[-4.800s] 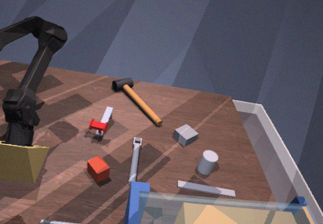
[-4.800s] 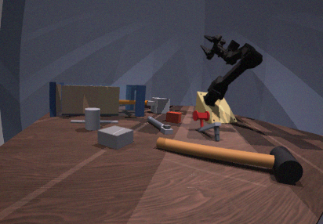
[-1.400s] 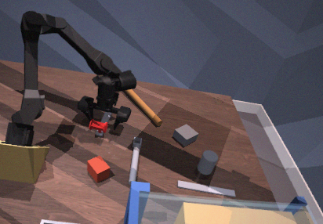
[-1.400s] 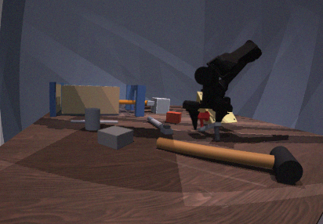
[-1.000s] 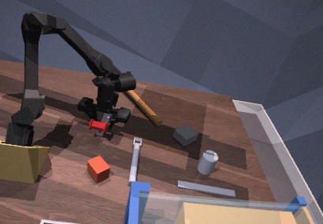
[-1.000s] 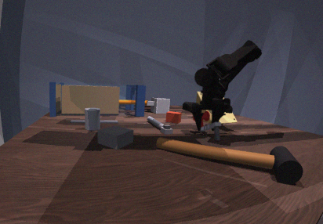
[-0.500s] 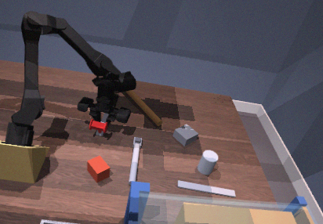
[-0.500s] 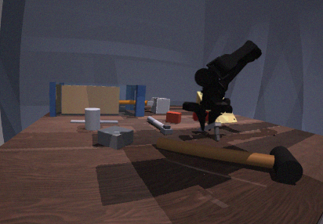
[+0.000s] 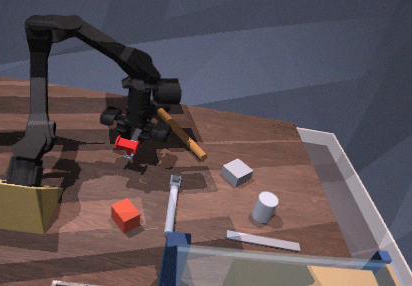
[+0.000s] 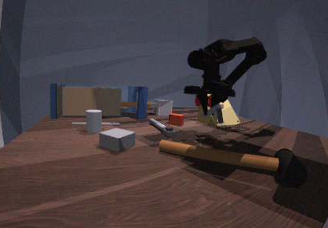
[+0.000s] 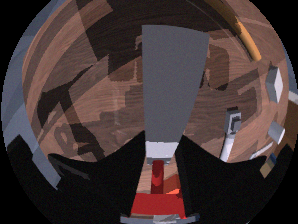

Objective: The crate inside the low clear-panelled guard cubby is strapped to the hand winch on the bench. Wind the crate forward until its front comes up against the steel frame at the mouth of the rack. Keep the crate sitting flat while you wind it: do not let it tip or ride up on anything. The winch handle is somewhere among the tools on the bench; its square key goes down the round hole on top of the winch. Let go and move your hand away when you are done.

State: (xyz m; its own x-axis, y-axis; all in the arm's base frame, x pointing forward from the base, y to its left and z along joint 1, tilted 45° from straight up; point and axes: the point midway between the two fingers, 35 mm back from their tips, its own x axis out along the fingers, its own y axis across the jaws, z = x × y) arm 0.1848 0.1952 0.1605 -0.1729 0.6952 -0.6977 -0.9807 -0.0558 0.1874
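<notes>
Right now my gripper tip is 5 cm to the left of the red grip and 3 cm below it. Also, from my gripper tip: flat grey bar (40 cm ahead, 17 cm to the right, 7 cm below); then grey block (32 cm ahead, 7 cm to the left, 6 cm below); then winch handle (2 cm above).
</notes>
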